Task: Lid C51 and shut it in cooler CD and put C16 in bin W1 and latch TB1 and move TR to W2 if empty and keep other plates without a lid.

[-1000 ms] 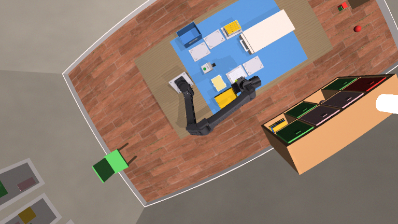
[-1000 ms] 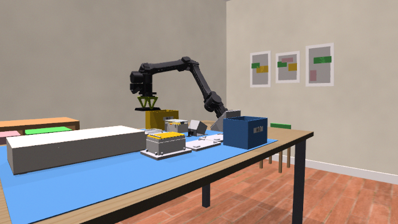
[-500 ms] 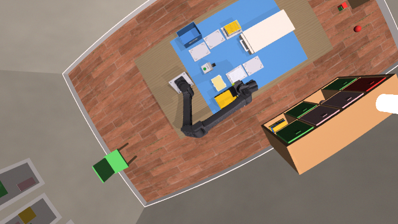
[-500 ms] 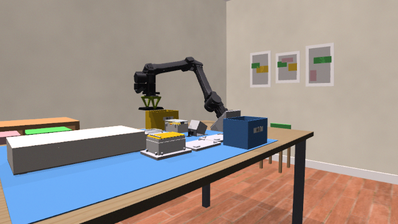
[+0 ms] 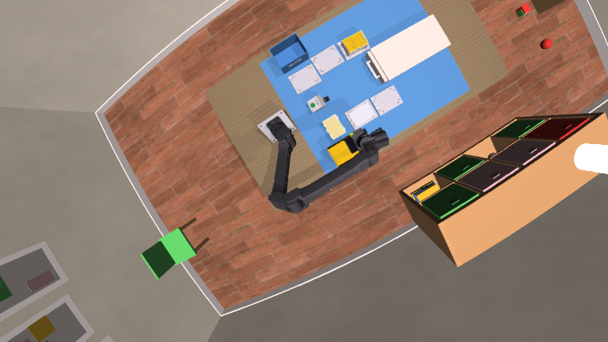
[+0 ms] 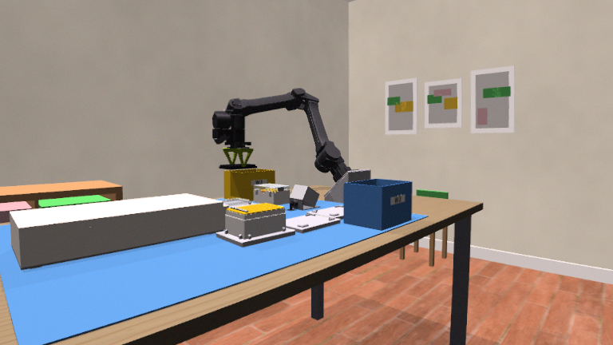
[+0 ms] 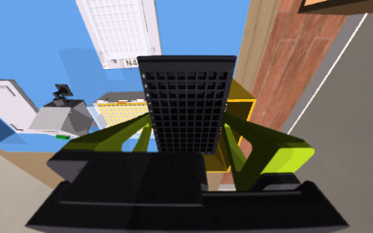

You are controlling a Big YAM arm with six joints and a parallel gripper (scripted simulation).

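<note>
Right now the green DONE key is 300 mm to the left of my hand, 100 mm behind it and 80 mm below it. From my hand the other things lie so: yellow bin W1 (110 mm below, 80 mm behind, 20 mm to the right); then black plate (10 mm below); then tip box TB1 (130 mm to the left, 110 mm below, 70 mm behind).
</note>
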